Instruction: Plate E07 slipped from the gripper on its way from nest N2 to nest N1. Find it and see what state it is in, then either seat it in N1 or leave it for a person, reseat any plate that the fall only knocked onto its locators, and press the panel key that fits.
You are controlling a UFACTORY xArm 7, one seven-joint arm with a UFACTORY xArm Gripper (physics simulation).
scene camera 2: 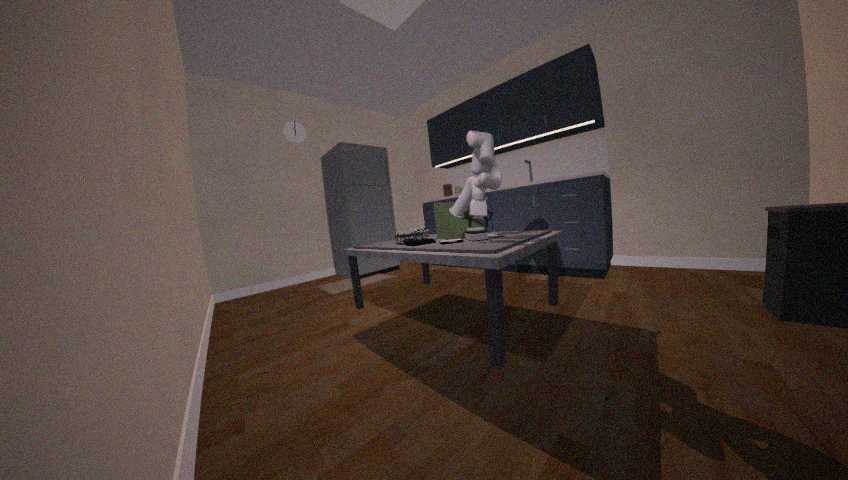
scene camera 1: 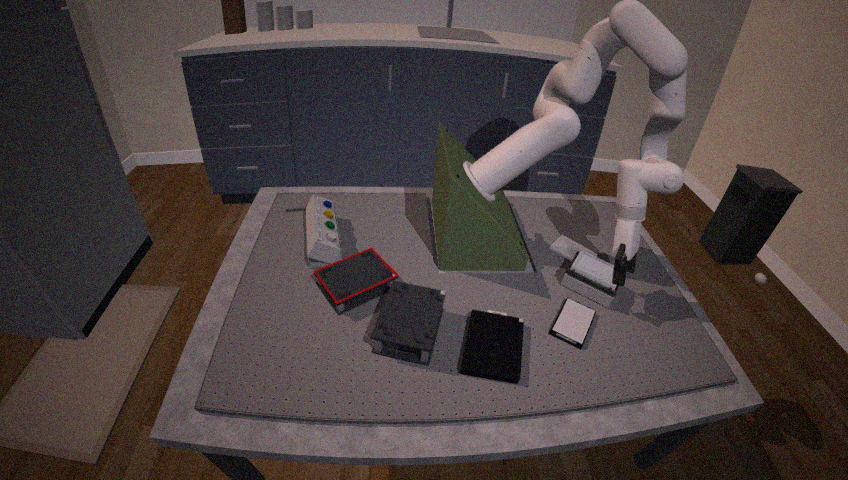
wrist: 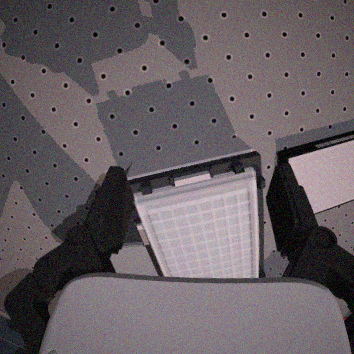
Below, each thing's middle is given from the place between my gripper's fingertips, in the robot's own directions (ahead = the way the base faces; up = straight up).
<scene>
My gripper is now 40 mm past the white well plate (scene camera 1: 586, 264), 60 mm to the left of it and 10 mm above it. Round my hand: white-topped plate (scene camera 1: 574, 320): 90 mm ahead, 140 mm to the right, 70 mm below; then flat pale lid (wrist: 133, 258): 180 mm behind, 80 mm to the right, 70 mm below.
</scene>
